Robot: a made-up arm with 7 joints. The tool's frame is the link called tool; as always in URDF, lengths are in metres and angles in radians. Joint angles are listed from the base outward. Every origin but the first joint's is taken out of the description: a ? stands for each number. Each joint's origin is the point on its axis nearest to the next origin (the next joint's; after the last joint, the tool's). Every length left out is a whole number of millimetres.
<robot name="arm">
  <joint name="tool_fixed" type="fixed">
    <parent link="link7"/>
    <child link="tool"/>
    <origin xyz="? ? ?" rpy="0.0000 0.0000 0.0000"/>
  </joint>
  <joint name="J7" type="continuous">
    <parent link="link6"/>
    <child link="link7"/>
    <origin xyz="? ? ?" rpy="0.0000 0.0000 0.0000"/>
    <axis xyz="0 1 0"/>
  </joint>
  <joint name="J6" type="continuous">
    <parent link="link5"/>
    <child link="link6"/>
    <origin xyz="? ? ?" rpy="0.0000 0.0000 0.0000"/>
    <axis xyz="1 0 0"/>
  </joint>
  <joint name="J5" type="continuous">
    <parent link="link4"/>
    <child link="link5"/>
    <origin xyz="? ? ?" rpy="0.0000 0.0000 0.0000"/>
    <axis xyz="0 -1 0"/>
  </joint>
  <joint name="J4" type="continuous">
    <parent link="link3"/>
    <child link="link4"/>
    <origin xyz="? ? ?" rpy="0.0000 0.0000 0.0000"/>
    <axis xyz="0 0 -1"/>
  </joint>
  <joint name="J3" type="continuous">
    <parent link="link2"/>
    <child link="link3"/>
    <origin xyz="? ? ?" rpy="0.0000 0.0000 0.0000"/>
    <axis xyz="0 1 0"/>
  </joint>
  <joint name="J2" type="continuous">
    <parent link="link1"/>
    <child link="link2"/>
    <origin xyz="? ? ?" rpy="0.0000 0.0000 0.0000"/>
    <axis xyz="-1 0 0"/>
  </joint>
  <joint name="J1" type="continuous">
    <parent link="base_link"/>
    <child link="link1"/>
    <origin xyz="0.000 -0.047 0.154" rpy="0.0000 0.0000 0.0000"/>
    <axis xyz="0 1 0"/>
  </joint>
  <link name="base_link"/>
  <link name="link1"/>
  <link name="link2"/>
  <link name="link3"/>
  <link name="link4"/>
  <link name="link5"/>
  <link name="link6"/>
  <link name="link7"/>
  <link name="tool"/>
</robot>
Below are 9 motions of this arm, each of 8 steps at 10 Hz.
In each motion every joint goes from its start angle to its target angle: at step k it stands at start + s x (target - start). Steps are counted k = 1, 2, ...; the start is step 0. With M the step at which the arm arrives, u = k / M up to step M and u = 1 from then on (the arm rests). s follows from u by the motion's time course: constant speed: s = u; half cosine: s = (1 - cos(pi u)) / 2; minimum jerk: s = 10 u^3 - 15 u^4 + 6 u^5.
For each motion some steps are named. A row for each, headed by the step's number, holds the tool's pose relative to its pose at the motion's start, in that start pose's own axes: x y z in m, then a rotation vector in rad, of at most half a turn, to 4 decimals.
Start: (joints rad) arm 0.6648 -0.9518 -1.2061 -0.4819 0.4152 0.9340 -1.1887
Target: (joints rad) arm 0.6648 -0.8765 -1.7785 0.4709 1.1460 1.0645 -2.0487
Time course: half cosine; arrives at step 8
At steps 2, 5, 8:
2: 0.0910 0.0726 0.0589 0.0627 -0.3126 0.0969
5: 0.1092 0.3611 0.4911 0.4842 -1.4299 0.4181
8: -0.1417 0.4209 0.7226 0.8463 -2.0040 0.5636

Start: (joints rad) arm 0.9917 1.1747 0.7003 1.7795 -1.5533 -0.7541 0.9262
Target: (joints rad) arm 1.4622 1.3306 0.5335 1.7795 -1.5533 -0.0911 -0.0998
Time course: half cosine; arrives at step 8
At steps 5, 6, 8:
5: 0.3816 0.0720 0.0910 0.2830 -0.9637 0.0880
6: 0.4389 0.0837 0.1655 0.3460 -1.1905 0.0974
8: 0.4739 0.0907 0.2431 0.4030 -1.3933 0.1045

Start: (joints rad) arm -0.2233 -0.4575 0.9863 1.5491 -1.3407 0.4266 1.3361
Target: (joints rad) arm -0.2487 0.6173 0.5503 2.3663 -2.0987 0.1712 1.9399
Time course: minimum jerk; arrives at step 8
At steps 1, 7, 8:
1: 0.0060 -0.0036 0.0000 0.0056 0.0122 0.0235
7: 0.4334 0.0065 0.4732 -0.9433 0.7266 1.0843
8: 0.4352 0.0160 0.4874 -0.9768 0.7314 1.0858

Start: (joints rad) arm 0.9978 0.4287 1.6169 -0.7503 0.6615 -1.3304 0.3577
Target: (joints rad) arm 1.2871 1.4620 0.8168 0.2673 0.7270 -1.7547 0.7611
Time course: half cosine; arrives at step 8
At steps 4, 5, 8:
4: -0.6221 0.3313 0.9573 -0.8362 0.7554 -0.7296
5: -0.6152 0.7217 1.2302 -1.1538 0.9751 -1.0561
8: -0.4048 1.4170 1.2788 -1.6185 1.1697 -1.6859

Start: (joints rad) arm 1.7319 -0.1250 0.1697 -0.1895 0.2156 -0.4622 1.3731
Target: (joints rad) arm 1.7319 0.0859 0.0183 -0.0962 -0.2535 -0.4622 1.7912
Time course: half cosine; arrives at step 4
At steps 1, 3, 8:
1: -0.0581 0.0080 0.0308 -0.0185 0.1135 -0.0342
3: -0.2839 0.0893 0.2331 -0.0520 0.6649 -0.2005
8: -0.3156 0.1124 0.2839 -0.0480 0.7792 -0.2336

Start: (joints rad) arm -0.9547 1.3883 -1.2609 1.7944 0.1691 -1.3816 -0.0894
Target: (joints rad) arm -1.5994 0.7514 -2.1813 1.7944 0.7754 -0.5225 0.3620
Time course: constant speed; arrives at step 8
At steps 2, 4, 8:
2: -0.3157 0.2606 -0.1483 0.4423 0.2912 -0.2910
4: -0.5465 0.6450 -0.1144 0.9079 0.5170 -0.6105
8: -0.4665 1.3442 0.3685 1.8595 0.6608 -1.3417

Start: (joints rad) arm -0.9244 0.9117 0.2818 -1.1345 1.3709 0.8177 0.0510
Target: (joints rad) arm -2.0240 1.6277 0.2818 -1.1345 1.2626 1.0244 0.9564
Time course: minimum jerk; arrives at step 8
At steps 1, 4, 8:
1: -0.0011 0.0038 0.0040 -0.0157 0.0237 0.0027
4: -0.0444 0.1788 0.1276 -0.5159 0.6587 -0.1251
8: -0.0761 0.4867 0.1073 -0.9298 1.0462 -0.6533

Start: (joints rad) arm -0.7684 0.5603 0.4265 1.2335 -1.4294 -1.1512 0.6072
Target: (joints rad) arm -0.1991 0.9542 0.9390 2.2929 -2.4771 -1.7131 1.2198
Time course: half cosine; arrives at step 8
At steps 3, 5, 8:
3: -0.0105 0.0376 -0.0292 0.0341 0.5596 0.1604
5: 0.0669 0.0953 -0.1052 0.1541 0.9523 0.4003
8: 0.1561 0.1214 -0.1700 0.2617 1.0179 0.5160

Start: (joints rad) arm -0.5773 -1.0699 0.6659 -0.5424 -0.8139 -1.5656 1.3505
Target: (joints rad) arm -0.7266 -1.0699 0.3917 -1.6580 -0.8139 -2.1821 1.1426
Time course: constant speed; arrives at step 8
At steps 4, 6, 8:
4: -0.2329 0.0119 0.0069 -0.0961 -0.3928 -0.8637
6: -0.3322 0.0780 -0.0085 -0.1750 -0.5601 -1.3063
8: -0.3965 0.1725 -0.0319 -0.2773 -0.7087 -1.7521

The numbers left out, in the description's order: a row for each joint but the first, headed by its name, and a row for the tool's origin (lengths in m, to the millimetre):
tool: -0.016 0.000 -0.387
J7: 0.000 -0.409 0.045
J6: 0.122 0.000 0.331
J5: -0.274 -0.128 0.000
J4: 0.025 0.000 -0.024
J3: 0.000 -0.154 -0.076
J2: 0.105 0.000 -0.241

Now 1 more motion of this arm.
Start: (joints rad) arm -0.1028 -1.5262 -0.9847 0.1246 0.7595 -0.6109 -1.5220
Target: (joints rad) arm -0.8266 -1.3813 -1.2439 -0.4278 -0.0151 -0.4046 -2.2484
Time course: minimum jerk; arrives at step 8
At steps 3, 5, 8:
3: -0.2658 0.0874 -0.1307 0.1706 -0.1603 -0.3637
5: -0.5230 0.3789 -0.2939 0.3493 -0.4961 -0.9440
8: -0.5578 0.5759 -0.3573 0.4021 -0.7337 -1.2716

